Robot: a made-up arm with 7 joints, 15 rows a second.
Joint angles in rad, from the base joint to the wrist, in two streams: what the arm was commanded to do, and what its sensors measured. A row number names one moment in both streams.
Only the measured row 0 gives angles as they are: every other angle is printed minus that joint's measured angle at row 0.
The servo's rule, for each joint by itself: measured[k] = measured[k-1] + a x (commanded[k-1-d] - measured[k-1]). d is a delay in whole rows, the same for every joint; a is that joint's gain. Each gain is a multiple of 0.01, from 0.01 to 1. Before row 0 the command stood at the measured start. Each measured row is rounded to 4 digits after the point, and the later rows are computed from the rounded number. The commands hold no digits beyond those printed.
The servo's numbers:
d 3
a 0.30 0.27 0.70 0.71 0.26 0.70 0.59
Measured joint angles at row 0:
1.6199 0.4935 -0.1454 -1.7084 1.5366 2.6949 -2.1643
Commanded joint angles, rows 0 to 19:
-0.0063 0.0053 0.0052 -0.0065 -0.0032 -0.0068 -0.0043
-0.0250 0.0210 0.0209 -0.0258 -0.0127 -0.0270 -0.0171
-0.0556 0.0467 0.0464 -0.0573 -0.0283 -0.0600 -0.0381
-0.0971 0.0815 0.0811 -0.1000 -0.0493 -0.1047 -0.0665
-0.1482 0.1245 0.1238 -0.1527 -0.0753 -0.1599 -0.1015
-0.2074 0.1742 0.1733 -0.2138 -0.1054 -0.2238 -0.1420
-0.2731 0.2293 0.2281 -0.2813 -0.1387 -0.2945 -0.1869
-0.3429 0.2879 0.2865 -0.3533 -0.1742 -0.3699 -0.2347
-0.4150 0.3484 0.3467 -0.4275 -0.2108 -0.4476 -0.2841
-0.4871 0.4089 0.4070 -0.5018 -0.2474 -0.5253 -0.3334
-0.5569 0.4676 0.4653 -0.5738 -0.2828 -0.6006 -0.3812
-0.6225 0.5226 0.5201 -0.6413 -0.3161 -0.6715 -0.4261
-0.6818 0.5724 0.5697 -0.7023 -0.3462 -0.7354 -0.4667
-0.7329 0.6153 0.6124 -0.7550 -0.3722 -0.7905 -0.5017
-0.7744 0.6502 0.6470 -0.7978 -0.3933 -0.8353 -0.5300
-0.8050 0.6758 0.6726 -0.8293 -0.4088 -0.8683 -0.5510
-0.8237 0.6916 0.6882 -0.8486 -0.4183 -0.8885 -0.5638
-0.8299 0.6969 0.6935 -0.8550 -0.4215 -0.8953 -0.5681
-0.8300 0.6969 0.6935 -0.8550 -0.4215 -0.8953 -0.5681
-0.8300 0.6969 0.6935 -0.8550 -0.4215 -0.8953 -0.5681
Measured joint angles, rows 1 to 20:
0.0000 0.0000 0.0000 0.0000 0.0000 0.0000 0.0000
0.0000 0.0000 0.0000 0.0000 0.0000 0.0000 0.0000
0.0000 0.0000 0.0000 0.0000 0.0000 0.0000 0.0000
-0.0019 0.0014 0.0036 -0.0046 -0.0008 -0.0048 -0.0025
-0.0088 0.0067 0.0157 -0.0197 -0.0039 -0.0203 -0.0111
-0.0228 0.0175 0.0372 -0.0464 -0.0102 -0.0481 -0.0270
-0.0451 0.0348 0.0679 -0.0845 -0.0204 -0.0877 -0.0503
-0.0760 0.0590 0.1070 -0.1329 -0.0347 -0.1382 -0.0805
-0.1154 0.0901 0.1534 -0.1903 -0.0531 -0.1981 -0.1168
-0.1627 0.1277 0.2057 -0.2549 -0.0754 -0.2656 -0.1582
-0.2168 0.1710 0.2623 -0.3248 -0.1011 -0.3386 -0.2033
-0.2763 0.2189 0.3214 -0.3977 -0.1296 -0.4149 -0.2510
-0.3395 0.2702 0.3813 -0.4716 -0.1602 -0.4922 -0.2996
-0.4047 0.3235 0.4401 -0.5442 -0.1921 -0.5681 -0.3477
-0.4700 0.3773 0.4961 -0.6131 -0.2243 -0.6405 -0.3940
-0.5335 0.4300 0.5476 -0.6764 -0.2560 -0.7069 -0.4369
-0.5933 0.4800 0.5930 -0.7322 -0.2862 -0.7654 -0.4751
-0.6476 0.5260 0.6308 -0.7788 -0.3140 -0.8143 -0.5075
-0.6948 0.5664 0.6601 -0.8147 -0.3386 -0.8521 -0.5332
-0.7335 0.6002 0.6798 -0.8388 -0.3593 -0.8776 -0.5513

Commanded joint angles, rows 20 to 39:
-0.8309 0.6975 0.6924 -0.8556 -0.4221 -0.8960 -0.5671
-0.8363 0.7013 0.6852 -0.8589 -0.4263 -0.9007 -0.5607
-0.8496 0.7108 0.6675 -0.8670 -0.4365 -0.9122 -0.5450
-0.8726 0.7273 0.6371 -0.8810 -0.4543 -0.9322 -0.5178
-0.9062 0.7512 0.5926 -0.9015 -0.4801 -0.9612 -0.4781
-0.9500 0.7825 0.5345 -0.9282 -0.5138 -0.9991 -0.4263
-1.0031 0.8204 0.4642 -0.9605 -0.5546 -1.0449 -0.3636
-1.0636 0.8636 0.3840 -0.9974 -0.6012 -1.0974 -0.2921
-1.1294 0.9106 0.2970 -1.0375 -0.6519 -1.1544 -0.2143
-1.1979 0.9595 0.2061 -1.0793 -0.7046 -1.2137 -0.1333
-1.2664 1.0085 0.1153 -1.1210 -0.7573 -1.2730 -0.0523
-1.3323 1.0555 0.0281 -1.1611 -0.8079 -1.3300 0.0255
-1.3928 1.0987 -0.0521 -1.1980 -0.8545 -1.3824 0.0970
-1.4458 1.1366 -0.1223 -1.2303 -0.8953 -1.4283 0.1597
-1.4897 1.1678 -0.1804 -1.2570 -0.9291 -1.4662 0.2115
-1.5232 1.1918 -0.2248 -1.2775 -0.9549 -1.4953 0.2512
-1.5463 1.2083 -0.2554 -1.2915 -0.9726 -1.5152 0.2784
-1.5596 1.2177 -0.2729 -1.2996 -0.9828 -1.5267 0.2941
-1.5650 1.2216 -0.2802 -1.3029 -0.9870 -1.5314 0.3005
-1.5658 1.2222 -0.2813 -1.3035 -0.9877 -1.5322 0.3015
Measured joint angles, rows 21 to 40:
-0.7624 0.6263 0.6894 -0.8503 -0.3755 -0.8900 -0.5612
-0.7827 0.6454 0.6923 -0.8536 -0.3875 -0.8937 -0.5653
-0.7969 0.6593 0.6931 -0.8546 -0.3963 -0.8948 -0.5670
-0.8071 0.6696 0.6926 -0.8553 -0.4030 -0.8956 -0.5671
-0.8159 0.6782 0.6874 -0.8579 -0.4091 -0.8992 -0.5633
-0.8260 0.6870 0.6735 -0.8644 -0.4162 -0.9083 -0.5525
-0.8400 0.6979 0.6480 -0.8762 -0.4261 -0.9250 -0.5320
-0.8599 0.7123 0.6092 -0.8942 -0.4401 -0.9503 -0.5002
-0.8869 0.7313 0.5569 -0.9183 -0.4593 -0.9845 -0.4566
-0.9218 0.7554 0.4920 -0.9483 -0.4841 -1.0268 -0.4017
-0.9643 0.7846 0.4164 -0.9832 -0.5145 -1.0762 -0.3370
-1.0138 0.8186 0.3328 -1.0218 -0.5502 -1.1309 -0.2646
-1.0690 0.8566 0.2441 -1.0626 -0.5903 -1.1889 -0.1871
-1.1282 0.8976 0.1539 -1.1041 -0.6337 -1.2478 -0.1076
-1.1894 0.9402 0.0658 -1.1446 -0.6790 -1.3053 -0.0291
-1.2504 0.9830 -0.0167 -1.1825 -0.7246 -1.3593 0.0453
-1.3090 1.0245 -0.0906 -1.2164 -0.7690 -1.4076 0.1128
-1.3632 1.0632 -0.1535 -1.2452 -0.8106 -1.4486 0.1710
-1.4112 1.0979 -0.2034 -1.2681 -0.8481 -1.4813 0.2183
-1.4517 1.1277 -0.2398 -1.2847 -0.8805 -1.5050 0.2538

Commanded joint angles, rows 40 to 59:
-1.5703 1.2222 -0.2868 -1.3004 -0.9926 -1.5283 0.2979
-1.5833 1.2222 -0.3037 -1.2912 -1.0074 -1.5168 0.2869
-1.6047 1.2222 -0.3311 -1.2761 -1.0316 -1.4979 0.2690
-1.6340 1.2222 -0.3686 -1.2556 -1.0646 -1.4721 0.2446
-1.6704 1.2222 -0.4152 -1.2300 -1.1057 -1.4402 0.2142
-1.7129 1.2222 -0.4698 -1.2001 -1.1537 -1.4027 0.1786
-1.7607 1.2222 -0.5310 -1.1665 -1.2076 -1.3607 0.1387
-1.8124 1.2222 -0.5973 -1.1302 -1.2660 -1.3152 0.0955
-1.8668 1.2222 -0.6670 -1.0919 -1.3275 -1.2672 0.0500
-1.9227 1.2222 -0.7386 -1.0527 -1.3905 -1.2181 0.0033
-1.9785 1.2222 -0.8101 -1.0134 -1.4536 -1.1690 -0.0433
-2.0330 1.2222 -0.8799 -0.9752 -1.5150 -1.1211 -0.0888
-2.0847 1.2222 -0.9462 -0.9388 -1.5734 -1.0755 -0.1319
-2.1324 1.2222 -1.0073 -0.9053 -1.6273 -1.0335 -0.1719
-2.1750 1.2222 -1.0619 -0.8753 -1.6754 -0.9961 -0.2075
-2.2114 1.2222 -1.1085 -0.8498 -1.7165 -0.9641 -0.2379
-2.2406 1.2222 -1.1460 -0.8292 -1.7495 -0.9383 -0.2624
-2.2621 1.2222 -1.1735 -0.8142 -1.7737 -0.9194 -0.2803
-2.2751 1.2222 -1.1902 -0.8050 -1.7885 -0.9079 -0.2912
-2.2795 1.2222 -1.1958 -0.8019 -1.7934 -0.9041 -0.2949
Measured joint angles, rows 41 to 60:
-1.4841 1.1520 -0.2630 -1.2953 -0.9071 -1.5202 0.2776
-1.5084 1.1708 -0.2750 -1.3007 -0.9279 -1.5280 0.2911
-1.5256 1.1847 -0.2794 -1.3027 -0.9434 -1.5309 0.2972
-1.5390 1.1948 -0.2846 -1.3011 -0.9562 -1.5291 0.2976
-1.5523 1.2022 -0.2980 -1.2941 -0.9695 -1.5205 0.2913
-1.5680 1.2076 -0.3212 -1.2813 -0.9856 -1.5047 0.2781
-1.5878 1.2115 -0.3544 -1.2631 -1.0061 -1.4819 0.2583
-1.6126 1.2144 -0.3970 -1.2396 -1.0320 -1.4527 0.2323
-1.6427 1.2165 -0.4480 -1.2116 -1.0636 -1.4177 0.2006
-1.6781 1.2180 -0.5061 -1.1796 -1.1010 -1.3778 0.1641
-1.7184 1.2191 -0.5699 -1.1445 -1.1439 -1.3340 0.1236
-1.7629 1.2199 -0.6379 -1.1072 -1.1916 -1.2872 0.0802
-1.8108 1.2205 -0.7084 -1.0685 -1.2433 -1.2388 0.0348
-1.8611 1.2210 -0.7796 -1.0294 -1.2980 -1.1899 -0.0113
-1.9127 1.2213 -0.8498 -0.9909 -1.3544 -1.1417 -0.0570
-1.9643 1.2215 -0.9173 -0.9539 -1.4113 -1.0954 -0.1012
-2.0147 1.2217 -0.9803 -0.9194 -1.4675 -1.0521 -0.1429
-2.0628 1.2218 -1.0374 -0.8881 -1.5216 -1.0129 -0.1810
-2.1074 1.2219 -1.0872 -0.8609 -1.5723 -0.9787 -0.2146
-2.1474 1.2220 -1.1284 -0.8384 -1.6184 -0.9504 -0.2428

